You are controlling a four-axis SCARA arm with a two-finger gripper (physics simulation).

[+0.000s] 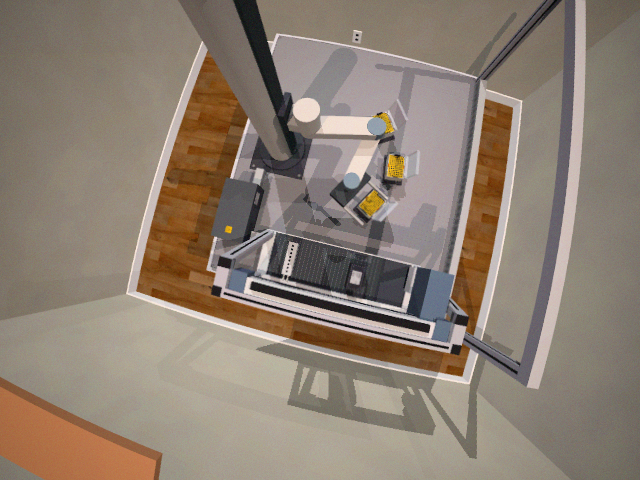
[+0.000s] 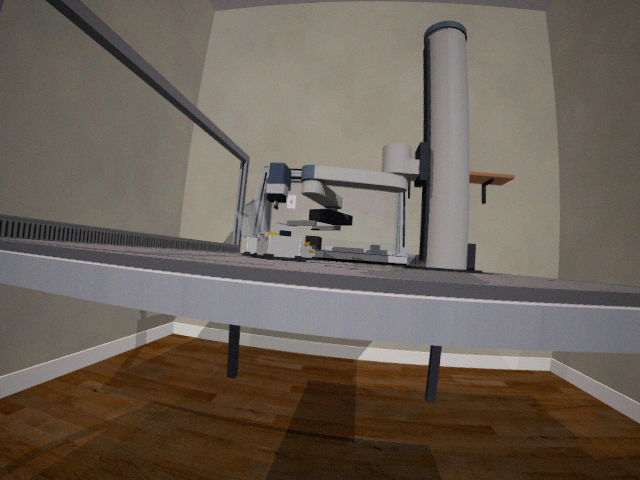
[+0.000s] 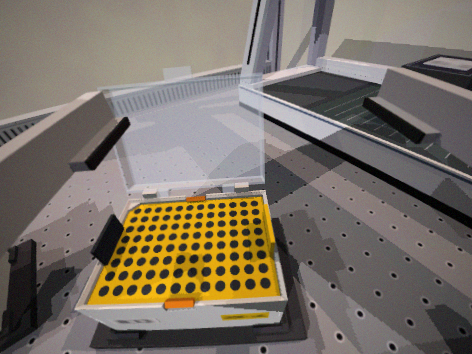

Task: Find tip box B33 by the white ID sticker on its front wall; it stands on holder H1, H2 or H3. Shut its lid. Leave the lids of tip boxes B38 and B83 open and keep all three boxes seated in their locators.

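Frame: origin at the arm's base, x down, y ahead, z right, level; millimetres.
Where they show: gripper, between the fingertips: [image 1: 375,211] [image 2: 300,225] [image 3: 246,96]; arm's base, origin of its link: [image 1: 282,149].
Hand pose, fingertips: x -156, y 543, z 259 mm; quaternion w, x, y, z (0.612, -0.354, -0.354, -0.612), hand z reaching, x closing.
Note:
Things, the pixels of their centre, and the offset from my fingertips. "pt": a spot on its surface instead.
- middle box, middle of its body: [image 1: 396,165] dx +78, dy +70, dz -277 mm
- nearest box's lid, middle of its body: [image 3: 189,136] [image 2: 287,233] [image 1: 384,210] dx +38, dy +49, dz -24 mm
- dark holder, a spot on its surface: [image 3: 295,327] pt dx +135, dy -84, dz -20 mm
- pale sticker, a spot on its surface: [image 3: 138,321] pt dx +109, dy -28, dz -109 mm
- dark block, a spot on its surface: [image 1: 355,277] pt dx +23, dy -15, dz +316 mm
- dark grey cabinet, a spot on its surface: [image 1: 237,209] pt dx +28, dy -645, dz +135 mm
Three tip boxes with yellow racks stand in a row: the back box [image 1: 384,121], the middle box [image 1: 395,166] and the box nearest the deck frame [image 1: 371,203] [image 3: 200,315]. All three have clear lids swung open; the nearest box's lid [image 3: 190,135] stands up from its far edge. This box sits on a dark holder [image 3: 295,327], with a black tab at its left side. Its front wall bears a pale sticker [image 3: 138,321], too blurred to read, and a yellow label. My gripper [image 1: 373,208] [image 2: 315,225] [image 3: 246,96] is open and empty above this box, its fingers wide apart.
The framed deck [image 1: 315,258] [image 3: 300,120] lies beyond the nearest box and holds a dark block [image 1: 355,277]. A dark grey cabinet [image 1: 237,209] stands near the arm's column [image 1: 248,77] [image 2: 448,144]. A slotted rail [image 3: 175,99] runs behind the boxes.

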